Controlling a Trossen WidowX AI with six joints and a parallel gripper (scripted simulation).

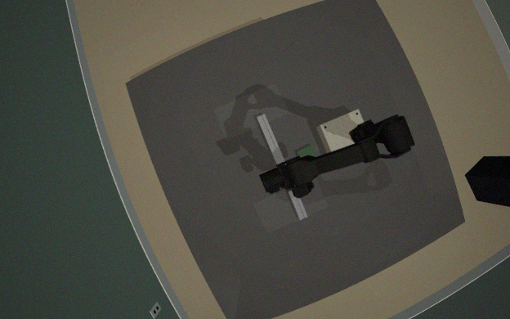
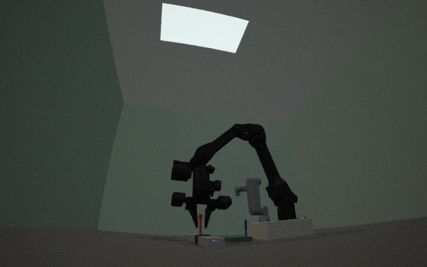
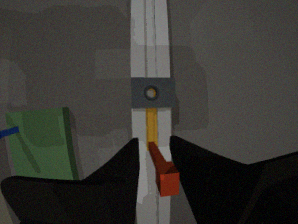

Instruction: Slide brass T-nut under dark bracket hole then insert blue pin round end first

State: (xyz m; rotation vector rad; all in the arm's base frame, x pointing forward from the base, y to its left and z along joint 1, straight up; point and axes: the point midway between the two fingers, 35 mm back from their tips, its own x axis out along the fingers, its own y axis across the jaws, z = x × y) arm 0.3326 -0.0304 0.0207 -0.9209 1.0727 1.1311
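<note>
Right now the brass T-nut is 2 cm to the left of my gripper tip. Also, from my gripper tip: blue pin (13 cm behind, 3 cm to the left, 2 cm below); green tray (13 cm behind, 2 cm to the left, 4 cm below).
</note>
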